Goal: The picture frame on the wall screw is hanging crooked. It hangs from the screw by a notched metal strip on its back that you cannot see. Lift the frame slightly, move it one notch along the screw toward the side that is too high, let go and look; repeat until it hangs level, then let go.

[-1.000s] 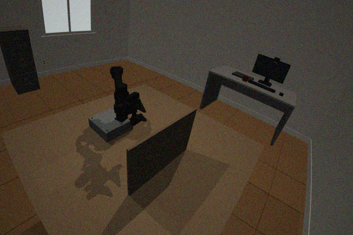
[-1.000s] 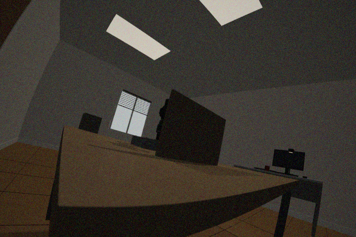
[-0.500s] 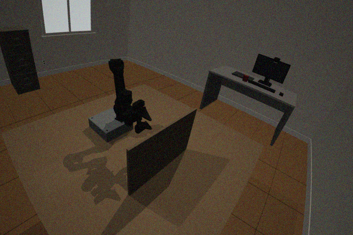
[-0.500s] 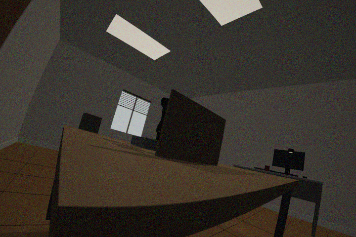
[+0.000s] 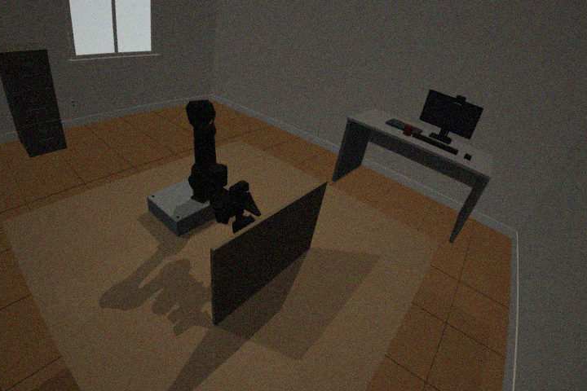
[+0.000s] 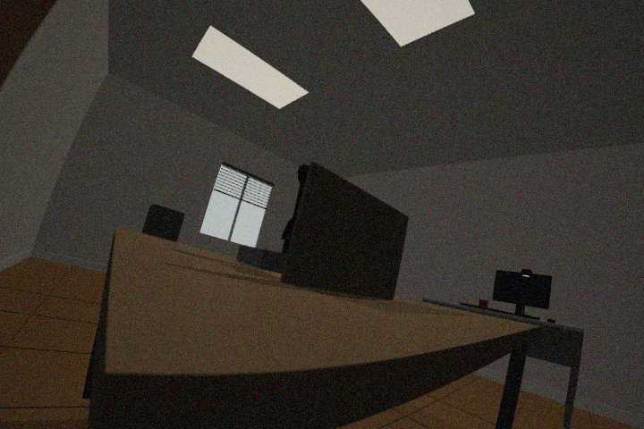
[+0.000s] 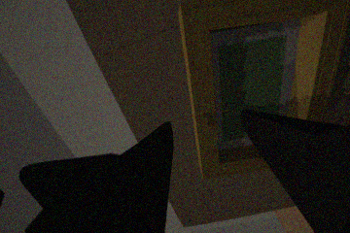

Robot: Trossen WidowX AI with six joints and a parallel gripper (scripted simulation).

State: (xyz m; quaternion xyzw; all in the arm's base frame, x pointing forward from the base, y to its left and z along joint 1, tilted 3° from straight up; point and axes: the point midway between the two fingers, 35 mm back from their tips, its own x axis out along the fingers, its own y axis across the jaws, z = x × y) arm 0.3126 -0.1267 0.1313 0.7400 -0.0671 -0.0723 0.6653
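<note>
The picture frame lies 50 mm ahead of my gripper tip and 60 mm below it. Round my gripper tip: wall panel (50 mm ahead, 10 mm to the right, 60 mm below).
</note>
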